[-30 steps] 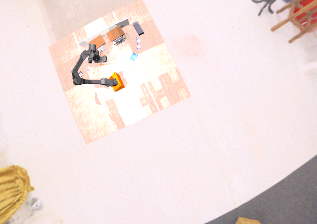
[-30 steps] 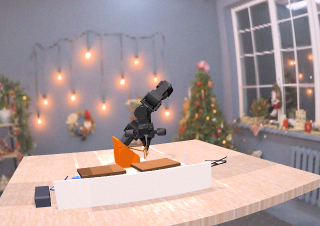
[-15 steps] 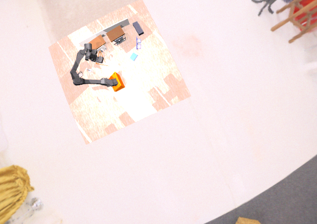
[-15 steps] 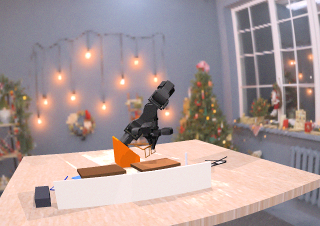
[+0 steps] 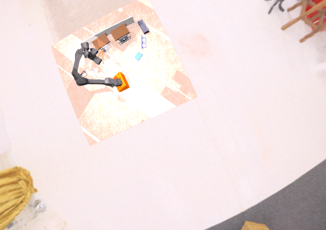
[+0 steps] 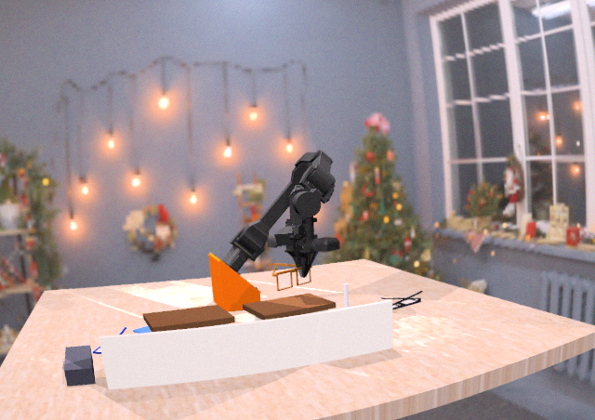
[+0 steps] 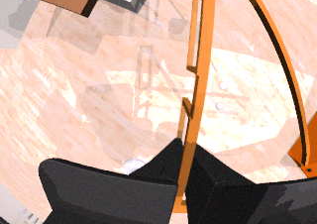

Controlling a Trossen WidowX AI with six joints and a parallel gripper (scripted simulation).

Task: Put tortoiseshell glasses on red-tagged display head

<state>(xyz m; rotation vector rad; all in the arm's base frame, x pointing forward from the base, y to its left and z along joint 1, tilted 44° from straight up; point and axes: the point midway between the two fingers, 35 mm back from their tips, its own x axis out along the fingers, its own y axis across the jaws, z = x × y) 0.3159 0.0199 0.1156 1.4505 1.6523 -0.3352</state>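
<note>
Right now the disc is 10 mm behind my gripper tip, 120 mm to the left of it and 100 mm below it. The rest, counted from my gripper tip: white panel: 270 mm ahead, 230 mm to the right, 70 mm below; display head: 120 mm ahead, 340 mm to the right, 70 mm below; blue square: 140 mm behind, 380 mm to the right, 120 mm below.
</note>
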